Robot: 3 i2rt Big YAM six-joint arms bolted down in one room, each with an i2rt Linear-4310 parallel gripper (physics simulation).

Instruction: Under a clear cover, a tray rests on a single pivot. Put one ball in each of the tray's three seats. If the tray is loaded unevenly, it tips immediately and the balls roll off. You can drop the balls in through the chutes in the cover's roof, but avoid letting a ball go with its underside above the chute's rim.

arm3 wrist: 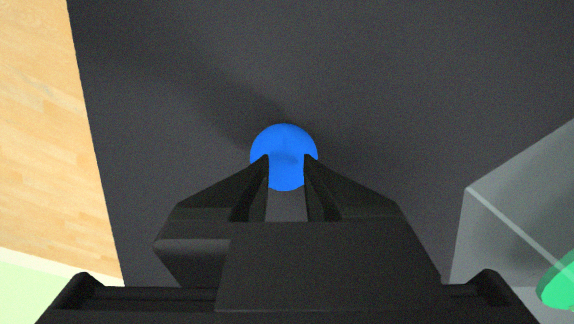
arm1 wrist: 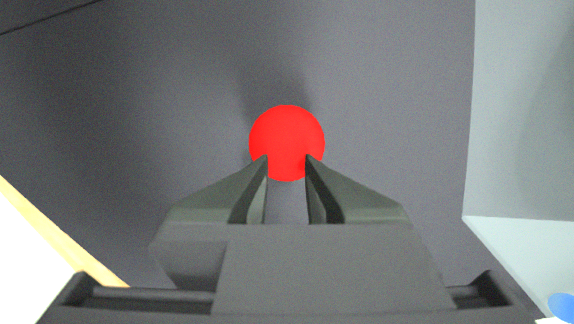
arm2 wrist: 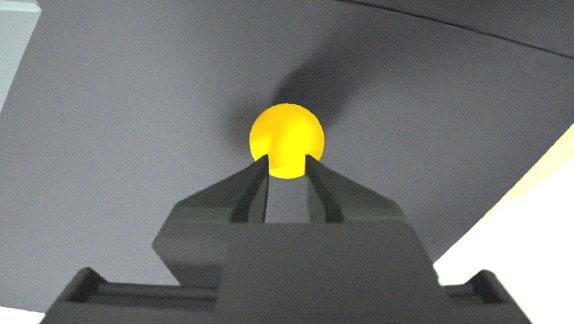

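Observation:
In the arm1 wrist view a red ball (arm1 wrist: 286, 130) sits at the fingertips of the arm1 gripper (arm1 wrist: 286, 159), which is shut on it. In the arm2 wrist view a yellow ball (arm2 wrist: 287, 127) is held between the fingertips of the arm2 gripper (arm2 wrist: 287, 159). In the arm3 wrist view a blue ball (arm3 wrist: 283, 140) is held between the fingertips of the arm3 gripper (arm3 wrist: 286, 159). Part of the clear cover (arm1 wrist: 520, 110) (arm2 wrist: 12, 50) (arm3 wrist: 480, 240) shows at the right in the arm1 and arm3 views and at the upper left in the arm2 view. The tray's seats are not discernible.
A blue round piece (arm1 wrist: 562, 306) shows at the lower right of the arm1 view. A green round piece (arm3 wrist: 560, 287) shows by the cover in the arm3 view. The dark table surface (arm1 wrist: 390, 100) (arm2 wrist: 150, 125) (arm3 wrist: 400, 75) lies below the grippers. Wood flooring (arm3 wrist: 45, 125) shows past its edge.

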